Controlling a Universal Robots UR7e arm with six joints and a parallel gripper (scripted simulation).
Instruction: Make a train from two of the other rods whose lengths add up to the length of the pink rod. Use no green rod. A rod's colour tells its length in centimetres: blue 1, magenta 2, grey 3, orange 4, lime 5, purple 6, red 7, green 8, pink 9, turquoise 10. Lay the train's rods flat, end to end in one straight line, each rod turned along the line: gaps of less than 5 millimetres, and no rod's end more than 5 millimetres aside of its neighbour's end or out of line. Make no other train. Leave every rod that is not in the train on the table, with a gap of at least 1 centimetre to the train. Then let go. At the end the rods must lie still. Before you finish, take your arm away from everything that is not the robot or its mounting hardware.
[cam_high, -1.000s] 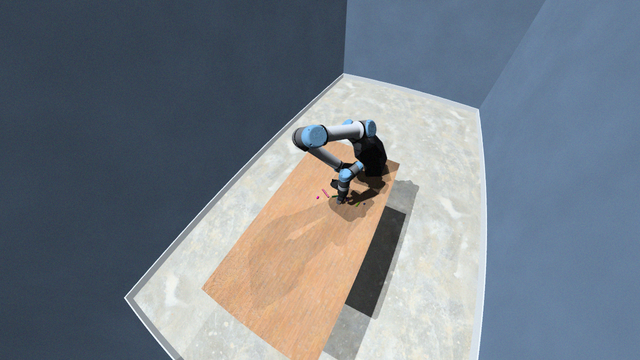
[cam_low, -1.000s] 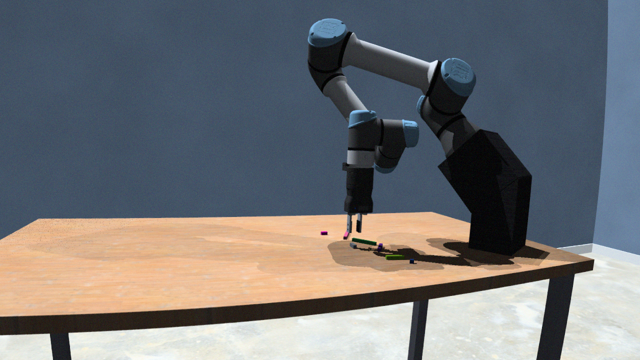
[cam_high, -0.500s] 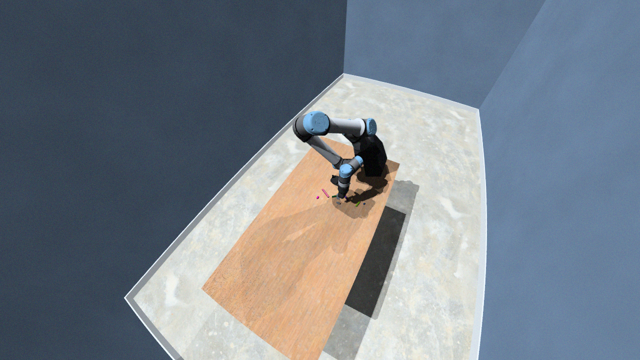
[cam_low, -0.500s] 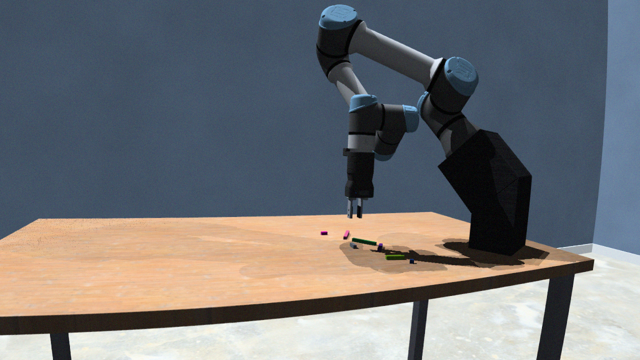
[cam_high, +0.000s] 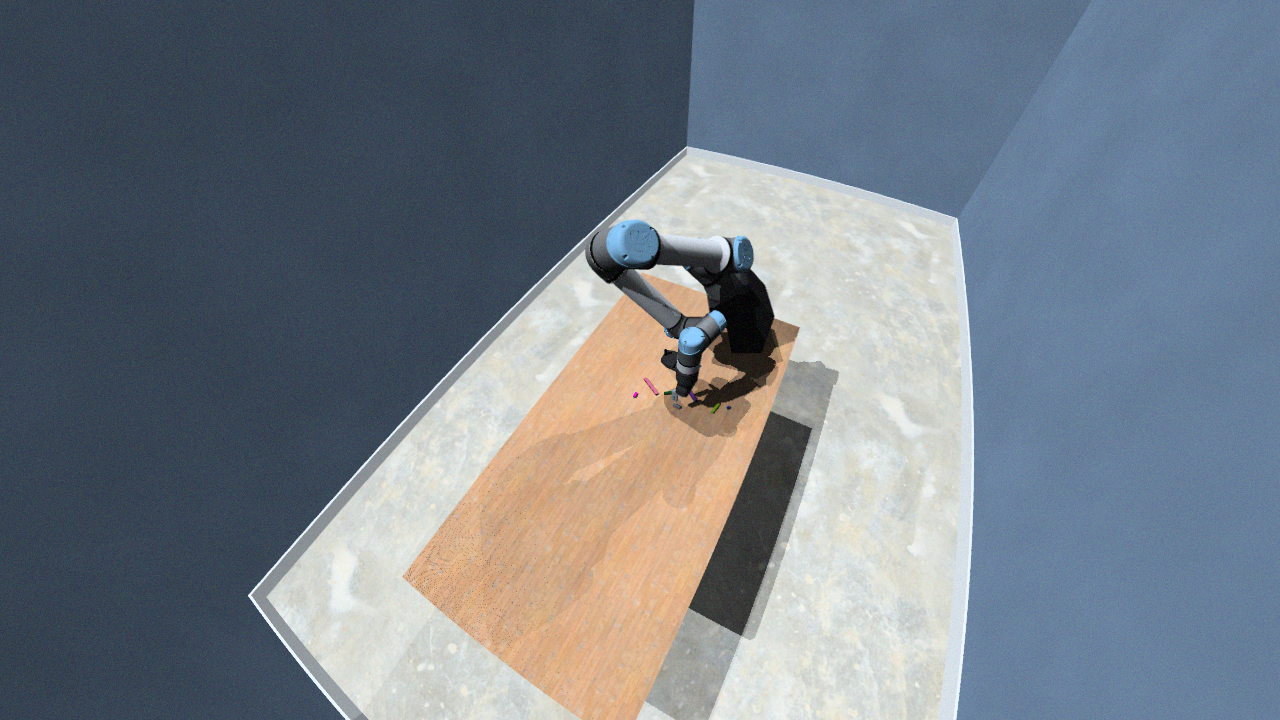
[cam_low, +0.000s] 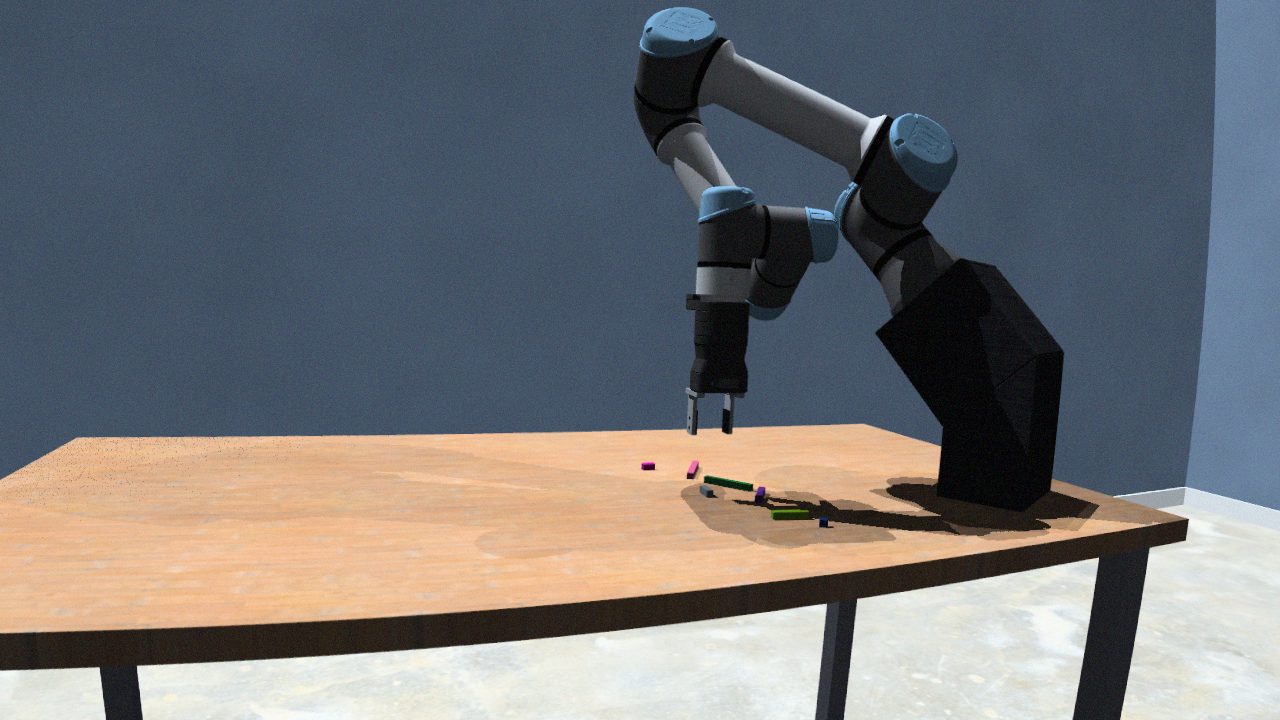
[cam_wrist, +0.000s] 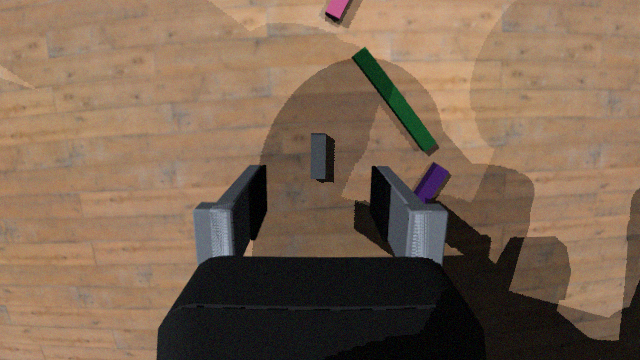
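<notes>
The purple rod lies 60 mm behind my hand, 50 mm to the left of it and 100 mm below it. From my hand the other things lie so: grey rod (100 mm below); green rod (60 mm behind, 30 mm to the right, 100 mm below); pink rod (60 mm behind, 120 mm to the right, 100 mm below).
</notes>
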